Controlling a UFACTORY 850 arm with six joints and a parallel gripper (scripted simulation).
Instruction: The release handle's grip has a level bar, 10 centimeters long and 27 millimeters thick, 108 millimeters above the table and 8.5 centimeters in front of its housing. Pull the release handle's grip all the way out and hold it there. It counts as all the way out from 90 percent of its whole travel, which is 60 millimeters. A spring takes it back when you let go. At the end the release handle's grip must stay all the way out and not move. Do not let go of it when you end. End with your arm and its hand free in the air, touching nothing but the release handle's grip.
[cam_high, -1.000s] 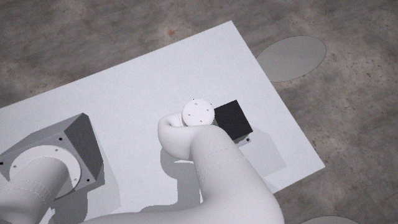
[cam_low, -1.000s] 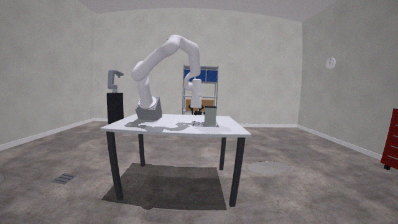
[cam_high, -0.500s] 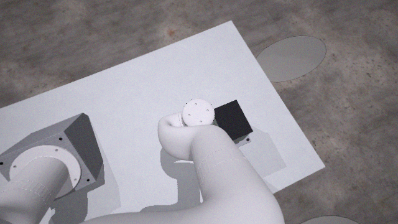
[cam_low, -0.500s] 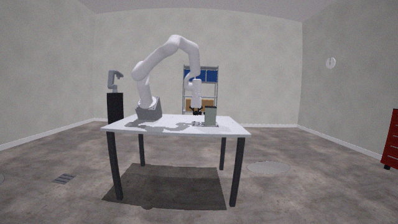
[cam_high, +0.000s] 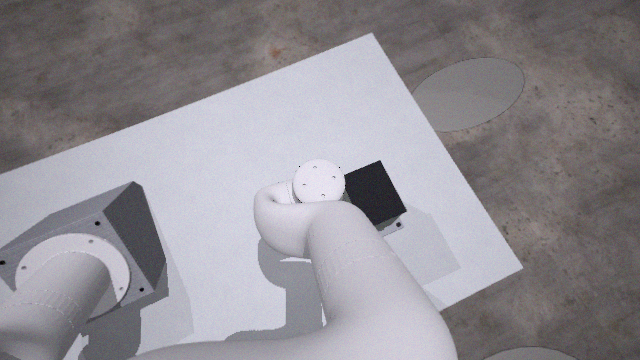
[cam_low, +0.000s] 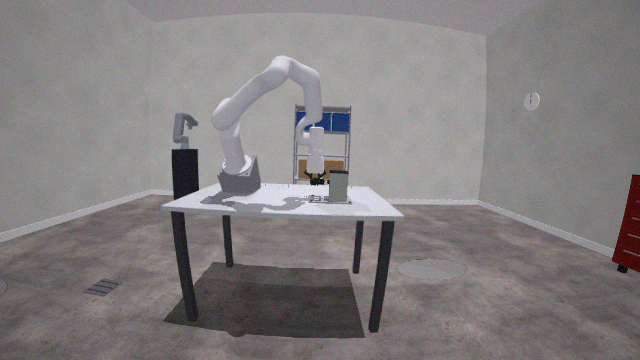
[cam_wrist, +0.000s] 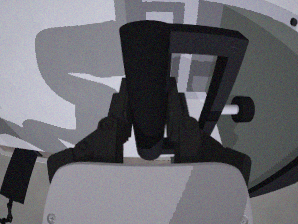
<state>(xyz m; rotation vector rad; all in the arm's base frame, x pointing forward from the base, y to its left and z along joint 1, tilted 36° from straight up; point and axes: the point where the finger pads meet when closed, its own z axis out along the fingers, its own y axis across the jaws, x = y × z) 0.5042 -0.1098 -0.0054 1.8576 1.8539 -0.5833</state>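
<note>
Right now the thin mounting plate is 90 mm ahead of my hand and 100 mm below it.
</note>
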